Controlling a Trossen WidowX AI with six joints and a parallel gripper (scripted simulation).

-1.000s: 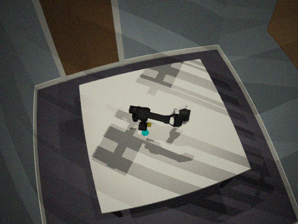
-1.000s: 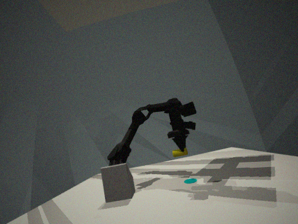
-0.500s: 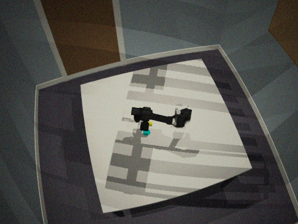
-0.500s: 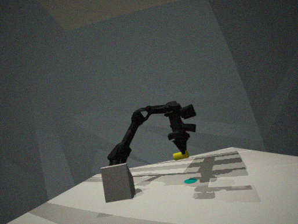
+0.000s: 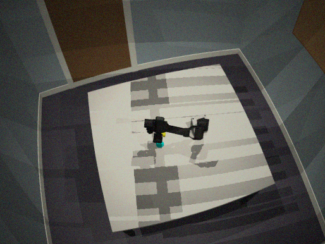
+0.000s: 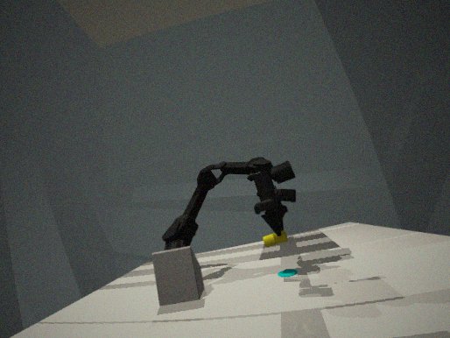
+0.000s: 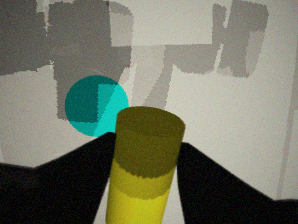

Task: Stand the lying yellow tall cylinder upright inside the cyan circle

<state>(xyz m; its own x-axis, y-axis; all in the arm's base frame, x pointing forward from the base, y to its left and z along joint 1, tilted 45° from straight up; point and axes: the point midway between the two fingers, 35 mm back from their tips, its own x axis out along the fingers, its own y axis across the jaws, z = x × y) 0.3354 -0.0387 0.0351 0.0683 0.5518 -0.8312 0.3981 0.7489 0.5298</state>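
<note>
My gripper tip is now 30 mm to the right of the cyan circle and 120 mm above it. From my gripper tip the other things lie so: yellow tall cylinder: 20 mm behind, 10 mm to the left, 10 mm below.
</note>
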